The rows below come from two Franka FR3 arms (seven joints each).
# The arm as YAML. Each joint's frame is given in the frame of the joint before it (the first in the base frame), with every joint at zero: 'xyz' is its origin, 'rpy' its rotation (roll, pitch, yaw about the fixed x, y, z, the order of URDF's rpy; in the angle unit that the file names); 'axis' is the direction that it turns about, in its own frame. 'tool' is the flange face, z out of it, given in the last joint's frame.
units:
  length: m
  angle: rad
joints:
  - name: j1
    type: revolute
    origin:
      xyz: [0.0, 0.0, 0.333]
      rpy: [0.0, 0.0, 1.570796]
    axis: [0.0, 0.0, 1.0]
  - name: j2
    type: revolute
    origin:
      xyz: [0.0, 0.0, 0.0]
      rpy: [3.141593, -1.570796, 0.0]
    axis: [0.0, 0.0, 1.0]
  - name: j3
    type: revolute
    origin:
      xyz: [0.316, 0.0, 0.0]
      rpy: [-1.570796, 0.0, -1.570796]
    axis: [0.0, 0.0, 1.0]
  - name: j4
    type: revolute
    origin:
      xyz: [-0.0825, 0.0, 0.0]
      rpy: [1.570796, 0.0, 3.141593]
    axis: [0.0, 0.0, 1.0]
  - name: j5
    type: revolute
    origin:
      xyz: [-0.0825, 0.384, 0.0]
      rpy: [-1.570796, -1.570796, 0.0]
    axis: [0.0, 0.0, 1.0]
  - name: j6
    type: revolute
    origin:
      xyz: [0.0, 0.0, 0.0]
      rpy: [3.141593, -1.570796, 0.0]
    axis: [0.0, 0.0, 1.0]
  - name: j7
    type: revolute
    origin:
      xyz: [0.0, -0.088, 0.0]
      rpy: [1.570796, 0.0, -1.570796]
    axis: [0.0, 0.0, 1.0]
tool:
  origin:
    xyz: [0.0, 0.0, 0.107]
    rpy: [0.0, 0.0, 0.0]
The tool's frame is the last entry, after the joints.
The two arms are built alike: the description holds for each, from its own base.
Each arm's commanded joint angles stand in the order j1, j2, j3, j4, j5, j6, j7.
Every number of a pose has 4 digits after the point.
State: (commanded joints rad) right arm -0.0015 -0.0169 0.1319 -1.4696 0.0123 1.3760 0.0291; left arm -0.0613 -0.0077 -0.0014 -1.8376 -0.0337 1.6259 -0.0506
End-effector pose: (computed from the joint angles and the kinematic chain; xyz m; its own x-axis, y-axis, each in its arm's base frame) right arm 0.5236 0.0709 0.6640 0.9917 0.1029 -0.0770 0.1026 -0.9947 -0.0078; left arm 0.5356 -0.0371 0.5084 0.9789 -0.0090 -0.2040 -0.0045 -0.9997 0.0223
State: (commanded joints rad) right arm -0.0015 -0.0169 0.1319 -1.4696 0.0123 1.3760 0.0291; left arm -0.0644 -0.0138 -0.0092 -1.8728 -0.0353 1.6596 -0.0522
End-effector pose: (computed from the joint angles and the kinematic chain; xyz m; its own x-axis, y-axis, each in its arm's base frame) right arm 0.5236 0.0709 0.6640 0.9917 0.1029 -0.0770 0.1026 -0.9947 -0.0078; left arm 0.5331 -0.0428 0.4978 0.9797 -0.0168 -0.1996 -0.0124 -0.9997 0.0233
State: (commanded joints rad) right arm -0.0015 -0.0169 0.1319 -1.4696 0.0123 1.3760 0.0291; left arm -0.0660 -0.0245 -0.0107 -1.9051 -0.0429 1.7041 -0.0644
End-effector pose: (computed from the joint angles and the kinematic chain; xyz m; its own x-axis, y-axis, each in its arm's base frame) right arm 0.5236 0.0709 0.6640 0.9917 0.1029 -0.0770 0.1026 -0.9947 -0.0078; left arm 0.5316 -0.0450 0.4917 0.9840 -0.0054 -0.1779 -0.0002 -0.9996 0.0292
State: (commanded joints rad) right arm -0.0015 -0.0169 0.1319 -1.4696 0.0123 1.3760 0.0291; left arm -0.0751 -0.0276 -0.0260 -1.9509 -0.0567 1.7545 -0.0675
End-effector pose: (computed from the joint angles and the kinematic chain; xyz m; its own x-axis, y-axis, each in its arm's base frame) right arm 0.5236 0.0709 0.6640 0.9917 0.1029 -0.0770 0.1026 -0.9947 -0.0078; left arm 0.5282 -0.0588 0.4759 0.9850 -0.0217 -0.1714 -0.0149 -0.9990 0.0410
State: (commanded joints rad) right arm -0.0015 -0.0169 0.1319 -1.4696 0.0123 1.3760 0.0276; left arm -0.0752 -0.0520 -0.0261 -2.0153 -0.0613 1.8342 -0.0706
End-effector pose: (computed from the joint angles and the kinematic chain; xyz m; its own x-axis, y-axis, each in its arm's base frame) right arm 0.5236 0.0709 0.6640 0.9915 0.1044 -0.0770 0.1041 -0.9945 -0.0079; left arm 0.5227 -0.0582 0.4649 0.9911 -0.0138 -0.1328 -0.0077 -0.9989 0.0460
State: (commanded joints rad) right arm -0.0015 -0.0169 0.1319 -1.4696 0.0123 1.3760 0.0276; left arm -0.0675 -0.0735 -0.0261 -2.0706 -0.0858 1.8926 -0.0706
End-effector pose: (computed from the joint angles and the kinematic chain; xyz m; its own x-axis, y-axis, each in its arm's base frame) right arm 0.5236 0.0709 0.6640 0.9915 0.1044 -0.0770 0.1041 -0.9945 -0.0079; left arm 0.5164 -0.0550 0.4552 0.9939 0.0047 -0.1104 0.0124 -0.9976 0.0685
